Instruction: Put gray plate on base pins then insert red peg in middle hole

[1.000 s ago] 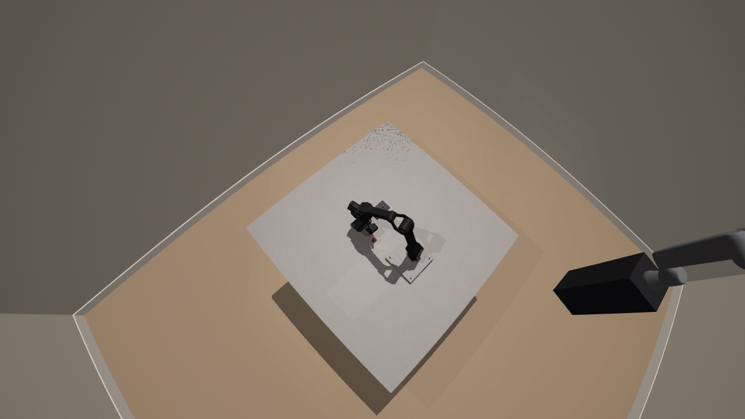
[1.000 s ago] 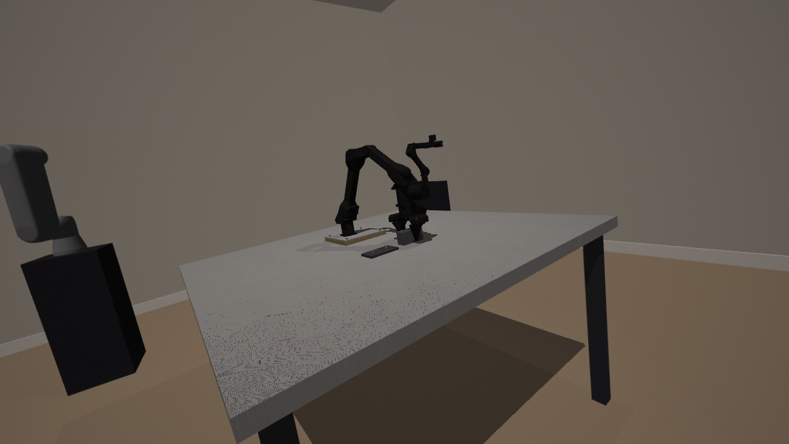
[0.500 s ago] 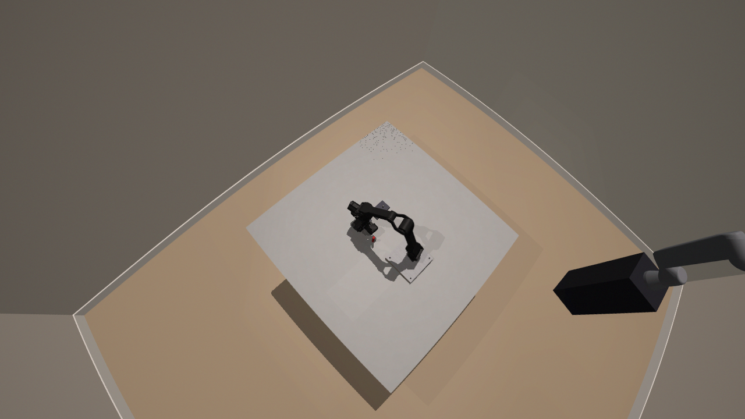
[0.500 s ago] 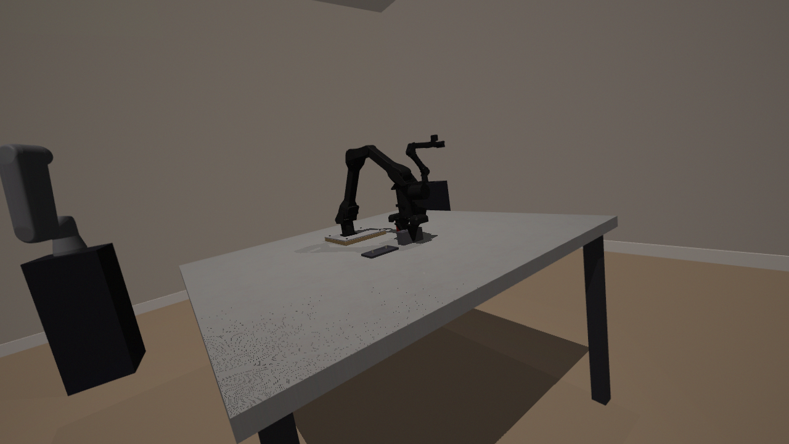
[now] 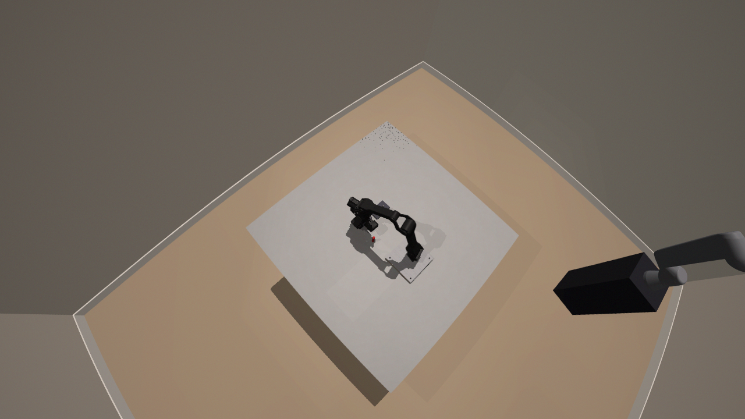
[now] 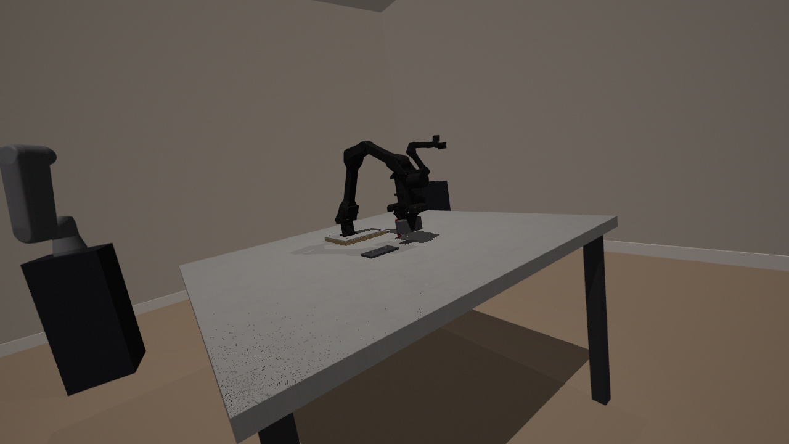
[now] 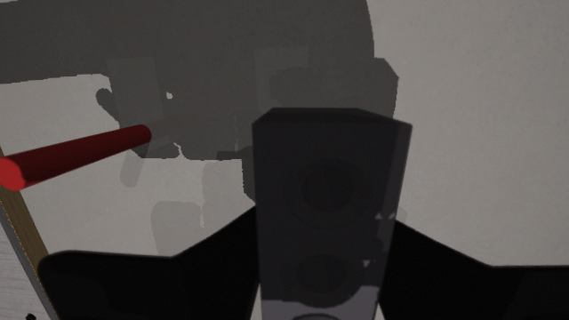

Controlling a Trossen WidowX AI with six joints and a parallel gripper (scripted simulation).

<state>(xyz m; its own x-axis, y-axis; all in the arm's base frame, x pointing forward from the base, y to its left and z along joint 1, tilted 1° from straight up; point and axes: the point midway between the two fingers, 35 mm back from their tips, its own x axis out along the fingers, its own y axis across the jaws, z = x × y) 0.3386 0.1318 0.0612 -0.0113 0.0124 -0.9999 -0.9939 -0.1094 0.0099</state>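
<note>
My gripper tip is now 20 mm short of the dark base, 150 mm to the left of it and 40 mm above it. The rest, counted from my gripper tip: red peg (120 mm behind, 10 mm to the left, 10 mm below); gray plate (30 mm above).
</note>
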